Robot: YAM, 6 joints.
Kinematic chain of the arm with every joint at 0, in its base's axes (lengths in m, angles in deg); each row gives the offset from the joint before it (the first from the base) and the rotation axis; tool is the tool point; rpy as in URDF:
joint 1: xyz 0 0 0.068 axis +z
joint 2: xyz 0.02 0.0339 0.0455 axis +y
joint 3: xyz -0.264 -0.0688 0 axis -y
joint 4: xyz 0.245 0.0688 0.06 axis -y
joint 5: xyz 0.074 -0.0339 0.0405 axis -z
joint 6: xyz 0.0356 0 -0.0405 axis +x
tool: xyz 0 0 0 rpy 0 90 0
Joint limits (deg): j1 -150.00..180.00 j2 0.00..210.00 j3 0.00..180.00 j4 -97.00..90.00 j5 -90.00..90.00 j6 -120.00..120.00
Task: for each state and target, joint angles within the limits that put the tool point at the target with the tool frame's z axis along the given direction. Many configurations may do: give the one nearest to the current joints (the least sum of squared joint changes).
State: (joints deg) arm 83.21 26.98 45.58 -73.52 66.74 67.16
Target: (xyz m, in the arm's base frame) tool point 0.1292 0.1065 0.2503 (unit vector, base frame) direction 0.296 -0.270 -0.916
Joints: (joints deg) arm 44.38 65.84 52.65 -75.39 23.58 67.16
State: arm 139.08 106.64 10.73 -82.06 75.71 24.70
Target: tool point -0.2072 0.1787 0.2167 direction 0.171 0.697 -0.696
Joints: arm 144.19 84.08 55.24 -40.03 41.72 24.70
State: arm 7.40 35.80 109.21 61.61 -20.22 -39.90
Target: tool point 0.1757 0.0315 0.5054 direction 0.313 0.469 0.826
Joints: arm 5.14 61.00 61.84 65.98 -26.04 -39.90
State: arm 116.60 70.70 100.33 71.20 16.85 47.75
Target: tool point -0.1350 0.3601 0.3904 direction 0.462 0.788 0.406
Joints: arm 114.52 98.28 74.46 61.53 48.39 47.75
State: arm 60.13 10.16 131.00 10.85 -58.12 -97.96
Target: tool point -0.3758 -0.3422 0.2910 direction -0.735 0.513 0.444
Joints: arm 45.87 0.15 145.35 -37.28 -62.19 -97.96
